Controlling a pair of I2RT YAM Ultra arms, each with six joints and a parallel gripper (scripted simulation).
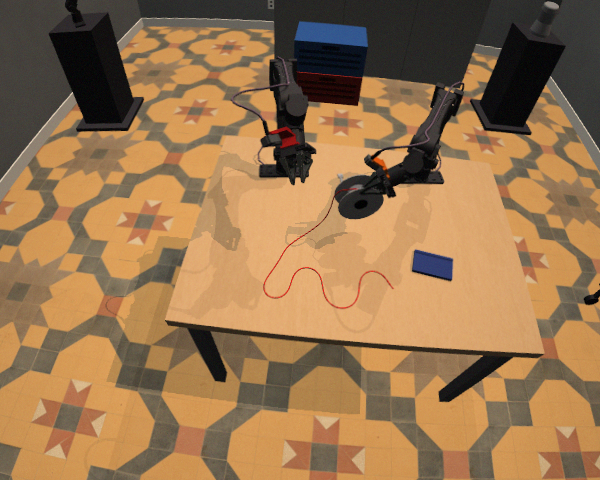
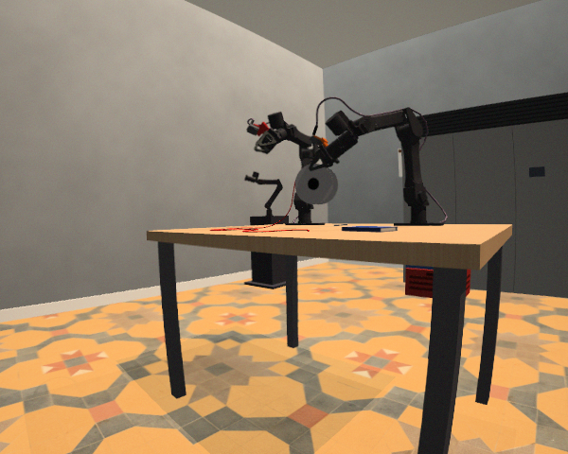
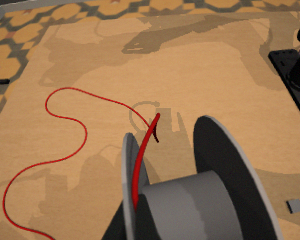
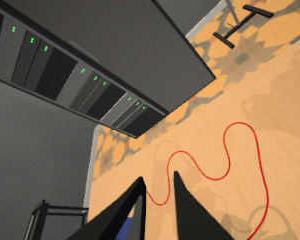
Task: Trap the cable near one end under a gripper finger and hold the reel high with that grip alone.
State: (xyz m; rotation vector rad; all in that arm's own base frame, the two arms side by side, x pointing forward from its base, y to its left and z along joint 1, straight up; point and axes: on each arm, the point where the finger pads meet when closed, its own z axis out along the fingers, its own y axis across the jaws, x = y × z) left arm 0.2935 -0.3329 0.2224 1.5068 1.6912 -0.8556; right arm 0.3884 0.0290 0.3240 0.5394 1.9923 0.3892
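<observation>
Right now my left hand is 60 mm above the grey reel and 30 mm past it. The rest, counted from my left hand: grey wrench 250 mm behind, 220 mm below, 20 mm to the right.
</observation>
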